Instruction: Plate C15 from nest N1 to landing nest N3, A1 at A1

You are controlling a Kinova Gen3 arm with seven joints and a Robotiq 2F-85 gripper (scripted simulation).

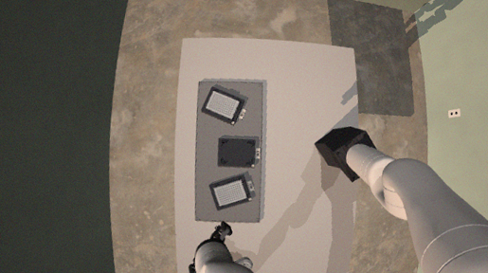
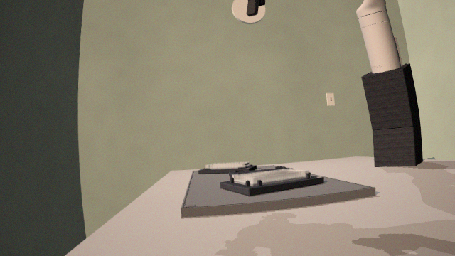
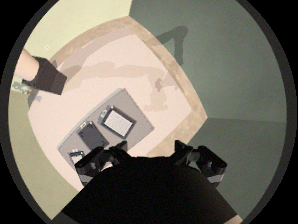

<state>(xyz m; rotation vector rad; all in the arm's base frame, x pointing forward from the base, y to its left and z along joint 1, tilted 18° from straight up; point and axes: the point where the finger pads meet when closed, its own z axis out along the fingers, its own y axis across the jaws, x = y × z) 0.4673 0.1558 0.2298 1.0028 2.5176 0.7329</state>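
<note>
Now: the plate nest N1 5 cm behind my hand, 45 cm to the right of it and 35 cm below it. Round my hand: nest label: 13 cm behind, 40 cm to the right, 35 cm below; black nest N2: 5 cm behind, 5 cm to the right, 35 cm below; landing nest N3: 9 cm behind, 23 cm to the right, 35 cm below.
</note>
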